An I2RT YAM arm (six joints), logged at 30 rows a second.
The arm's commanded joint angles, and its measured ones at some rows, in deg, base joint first. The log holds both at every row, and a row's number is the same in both.
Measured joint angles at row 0:
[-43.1 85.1 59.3 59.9 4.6 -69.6]
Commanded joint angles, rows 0 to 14:
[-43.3 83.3 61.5 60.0 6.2 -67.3]
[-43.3 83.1 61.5 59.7 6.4 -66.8]
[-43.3 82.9 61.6 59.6 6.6 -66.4]
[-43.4 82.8 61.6 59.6 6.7 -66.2]
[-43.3 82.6 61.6 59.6 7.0 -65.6]
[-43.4 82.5 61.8 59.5 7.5 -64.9]
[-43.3 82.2 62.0 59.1 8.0 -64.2]
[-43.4 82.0 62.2 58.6 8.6 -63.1]
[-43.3 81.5 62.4 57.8 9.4 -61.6]
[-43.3 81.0 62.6 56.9 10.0 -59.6]
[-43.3 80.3 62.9 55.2 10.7 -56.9]
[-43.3 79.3 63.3 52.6 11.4 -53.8]
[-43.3 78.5 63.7 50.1 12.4 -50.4]
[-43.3 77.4 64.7 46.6 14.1 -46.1]
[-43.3 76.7 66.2 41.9 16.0 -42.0]
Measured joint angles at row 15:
[-43.2 81.6 62.2 50.0 11.1 -54.7]
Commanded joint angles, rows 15 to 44:
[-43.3 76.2 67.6 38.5 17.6 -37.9]
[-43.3 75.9 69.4 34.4 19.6 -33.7]
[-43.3 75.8 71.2 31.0 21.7 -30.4]
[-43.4 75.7 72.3 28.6 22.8 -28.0]
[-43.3 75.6 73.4 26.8 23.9 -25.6]
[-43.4 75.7 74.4 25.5 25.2 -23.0]
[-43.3 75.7 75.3 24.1 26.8 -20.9]
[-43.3 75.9 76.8 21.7 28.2 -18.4]
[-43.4 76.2 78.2 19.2 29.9 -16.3]
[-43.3 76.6 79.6 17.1 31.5 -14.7]
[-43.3 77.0 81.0 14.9 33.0 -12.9]
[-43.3 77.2 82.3 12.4 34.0 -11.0]
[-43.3 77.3 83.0 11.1 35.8 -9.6]
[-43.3 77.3 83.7 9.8 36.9 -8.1]
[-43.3 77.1 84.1 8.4 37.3 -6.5]
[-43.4 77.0 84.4 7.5 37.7 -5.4]
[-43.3 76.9 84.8 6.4 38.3 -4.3]
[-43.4 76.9 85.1 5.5 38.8 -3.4]
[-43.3 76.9 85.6 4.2 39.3 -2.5]
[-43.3 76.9 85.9 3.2 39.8 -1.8]
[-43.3 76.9 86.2 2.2 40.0 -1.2]
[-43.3 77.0 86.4 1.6 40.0 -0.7]
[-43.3 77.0 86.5 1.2 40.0 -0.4]
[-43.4 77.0 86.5 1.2 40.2 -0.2]
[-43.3 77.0 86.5 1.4 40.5 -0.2]
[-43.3 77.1 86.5 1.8 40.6 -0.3]
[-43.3 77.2 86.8 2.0 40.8 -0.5]
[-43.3 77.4 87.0 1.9 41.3 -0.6]
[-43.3 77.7 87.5 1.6 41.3 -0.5]
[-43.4 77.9 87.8 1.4 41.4 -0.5]
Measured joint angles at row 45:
[-43.2 78.0 85.4 2.4 39.5 -2.6]
